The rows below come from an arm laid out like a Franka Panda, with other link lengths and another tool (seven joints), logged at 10 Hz.
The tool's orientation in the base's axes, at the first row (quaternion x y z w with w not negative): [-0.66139, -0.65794, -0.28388, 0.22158]
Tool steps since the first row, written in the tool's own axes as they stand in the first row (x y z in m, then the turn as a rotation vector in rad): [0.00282, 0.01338, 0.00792, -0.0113, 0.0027, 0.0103]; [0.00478, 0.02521, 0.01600, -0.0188, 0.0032, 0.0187]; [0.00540, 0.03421, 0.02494, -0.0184, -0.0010, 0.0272]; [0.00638, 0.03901, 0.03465, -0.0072, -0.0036, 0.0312]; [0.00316, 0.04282, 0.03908, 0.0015, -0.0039, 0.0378]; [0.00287, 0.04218, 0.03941, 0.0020, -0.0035, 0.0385]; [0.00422, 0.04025, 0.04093, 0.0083, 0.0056, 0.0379]
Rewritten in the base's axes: [0.01392, 0.00690, -0.00291, 0.0039, -0.0016, -0.0149]; [0.02633, 0.01332, -0.00663, 0.0053, -0.0016, -0.0261]; [0.03602, 0.01941, -0.01212, 0.0018, 0.0045, -0.0325]; [0.04159, 0.02644, -0.01827, -0.0008, 0.0156, -0.0282]; [0.04585, 0.02686, -0.02339, -0.0008, 0.0265, -0.0273]; [0.04525, 0.02689, -0.02388, -0.0003, 0.0273, -0.0275]; [0.04342, 0.02898, -0.02426, 0.0085, 0.0312, -0.0221]
